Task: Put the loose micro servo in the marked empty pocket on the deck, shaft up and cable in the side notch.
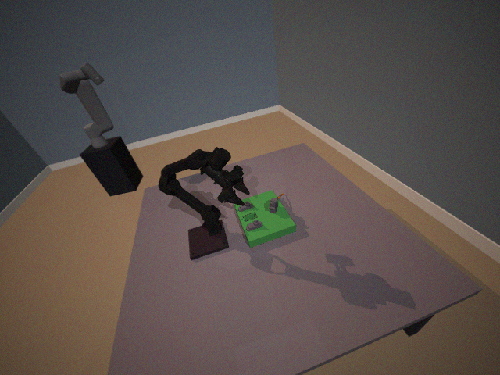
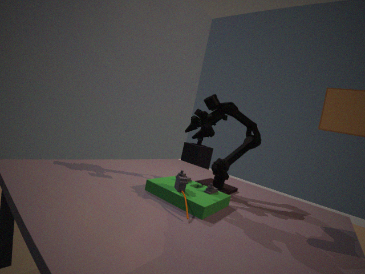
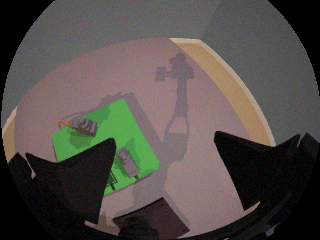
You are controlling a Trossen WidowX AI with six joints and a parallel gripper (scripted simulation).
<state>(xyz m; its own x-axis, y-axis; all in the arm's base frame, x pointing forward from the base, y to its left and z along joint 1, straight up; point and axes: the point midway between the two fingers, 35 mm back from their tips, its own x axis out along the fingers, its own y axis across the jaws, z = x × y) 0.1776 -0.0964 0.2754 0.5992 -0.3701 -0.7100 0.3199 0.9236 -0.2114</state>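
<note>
Now: gripper tip 250 mm above the green deck, 140 mm to the right of it and 100 mm short of it.
</note>
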